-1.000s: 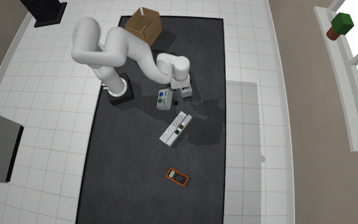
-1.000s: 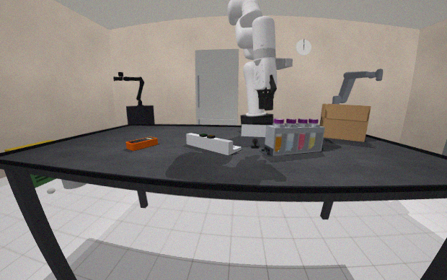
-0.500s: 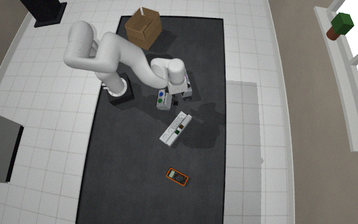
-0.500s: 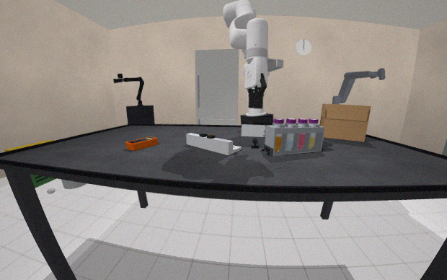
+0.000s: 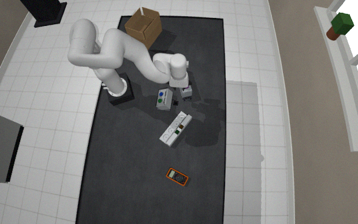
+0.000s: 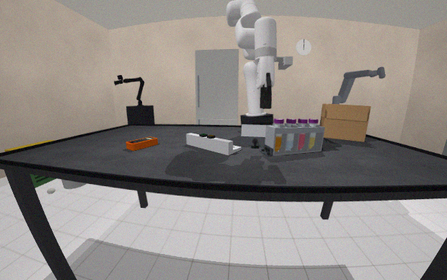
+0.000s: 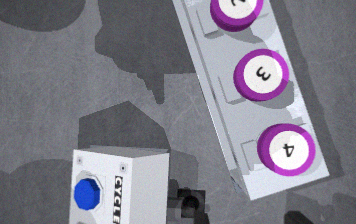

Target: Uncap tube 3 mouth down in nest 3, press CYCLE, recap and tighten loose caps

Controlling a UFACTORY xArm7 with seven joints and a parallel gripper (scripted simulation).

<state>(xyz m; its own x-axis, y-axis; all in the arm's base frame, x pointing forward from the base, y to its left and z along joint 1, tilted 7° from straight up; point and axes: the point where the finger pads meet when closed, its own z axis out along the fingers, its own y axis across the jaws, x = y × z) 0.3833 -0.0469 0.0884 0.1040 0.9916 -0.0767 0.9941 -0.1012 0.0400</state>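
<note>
The purple cap lies 9 cm to the left of my hand, 6 cm below it and 3 cm ahead of it. The rest, counted from my hand: blue cycle key (11 cm below, 11 cm behind, 1 cm to the left); then green ready key (12 cm behind, 11 cm below, 3 cm to the right); then key housing (12 cm below, 10 cm behind, 1 cm to the right).
</note>
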